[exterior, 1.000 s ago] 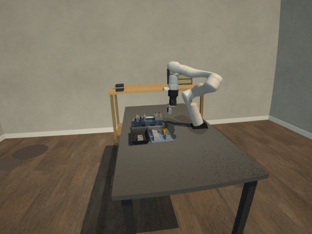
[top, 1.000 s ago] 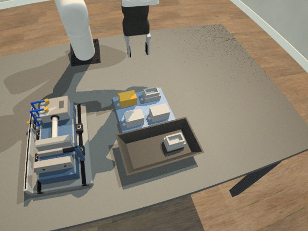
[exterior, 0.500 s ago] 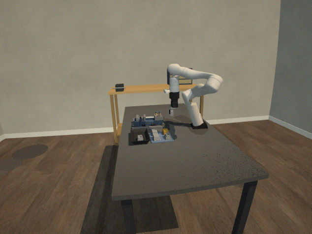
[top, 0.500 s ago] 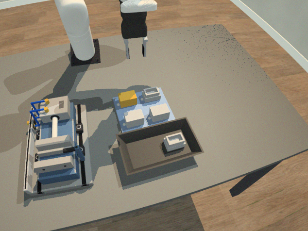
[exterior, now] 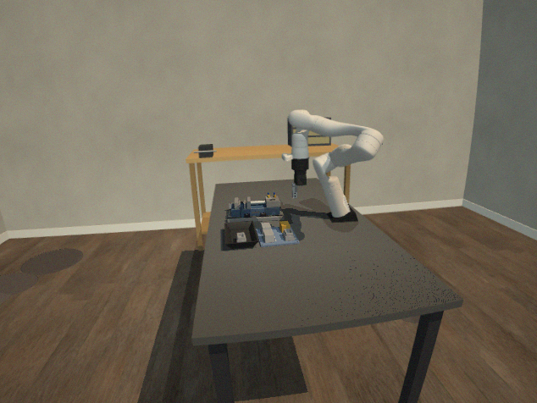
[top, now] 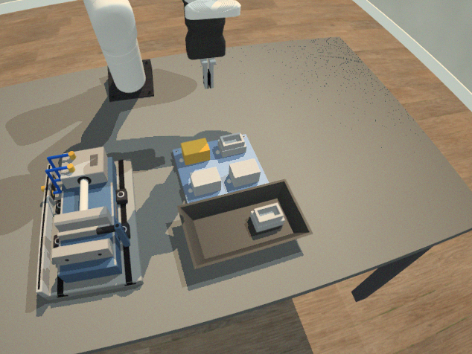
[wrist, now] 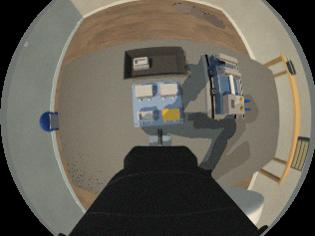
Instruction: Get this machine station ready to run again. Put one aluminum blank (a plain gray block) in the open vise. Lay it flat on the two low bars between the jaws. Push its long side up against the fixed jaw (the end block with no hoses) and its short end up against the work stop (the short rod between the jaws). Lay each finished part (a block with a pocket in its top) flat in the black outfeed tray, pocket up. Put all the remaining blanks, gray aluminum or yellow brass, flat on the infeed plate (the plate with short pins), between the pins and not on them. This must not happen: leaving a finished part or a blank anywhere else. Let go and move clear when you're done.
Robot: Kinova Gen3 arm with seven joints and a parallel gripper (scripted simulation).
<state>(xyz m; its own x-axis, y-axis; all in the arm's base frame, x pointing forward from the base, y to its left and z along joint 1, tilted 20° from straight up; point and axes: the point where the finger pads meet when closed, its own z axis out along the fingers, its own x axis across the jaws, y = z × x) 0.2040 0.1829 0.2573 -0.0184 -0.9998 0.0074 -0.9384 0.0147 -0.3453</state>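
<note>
Now: hand 4 cm short of the yellow brass blank, 4 cm to the left of it and 17 cm above it. Round my hand: plain gray blank: 13 cm ahead, 4 cm to the right, 17 cm below; then vise: 17 cm ahead, 29 cm to the right, 16 cm below.
</note>
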